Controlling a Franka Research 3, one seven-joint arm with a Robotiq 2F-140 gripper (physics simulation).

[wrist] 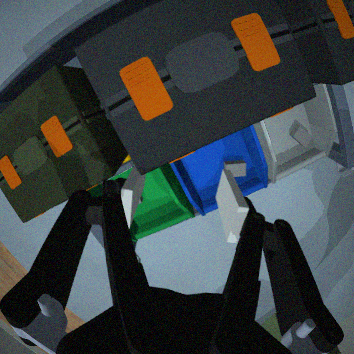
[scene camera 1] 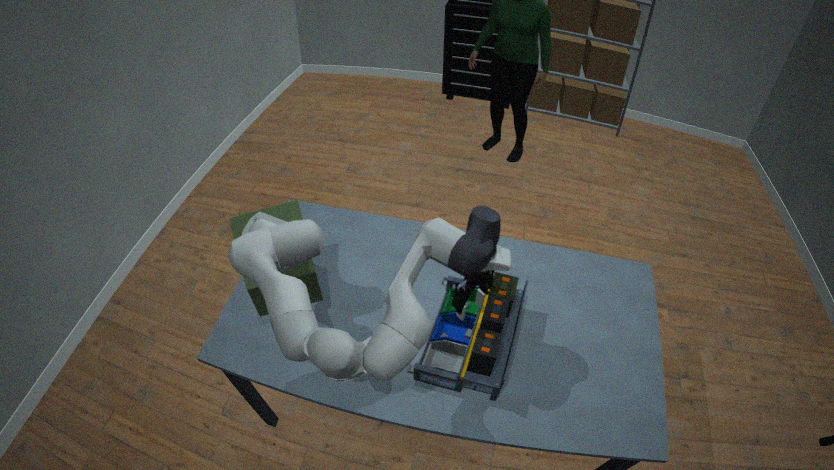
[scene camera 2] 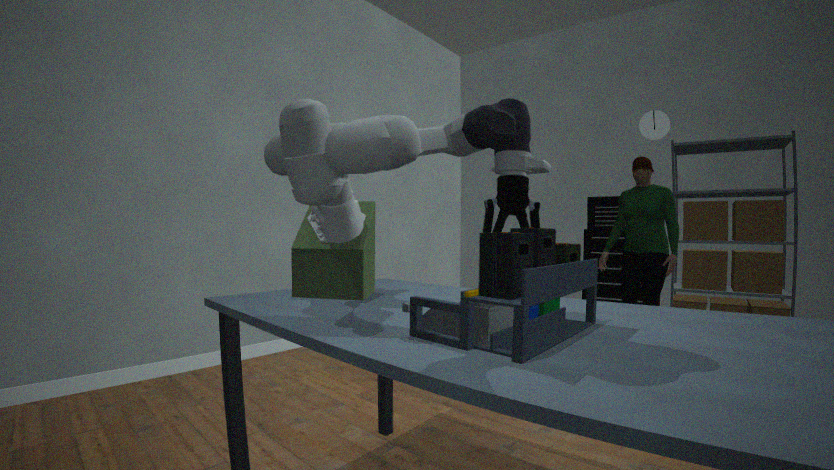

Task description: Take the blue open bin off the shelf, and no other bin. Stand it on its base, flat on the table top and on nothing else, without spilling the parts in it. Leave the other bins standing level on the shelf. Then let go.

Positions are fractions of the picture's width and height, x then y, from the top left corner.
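Observation:
Scene camera 1 shows a blue open bin (scene camera 1: 0.54, 0.69) and my gripper (scene camera 1: 0.56, 0.66). The wrist view shows a green bin (wrist: 0.46, 0.57), together with the blue open bin (wrist: 0.56, 0.49) and my gripper (wrist: 0.52, 0.50).

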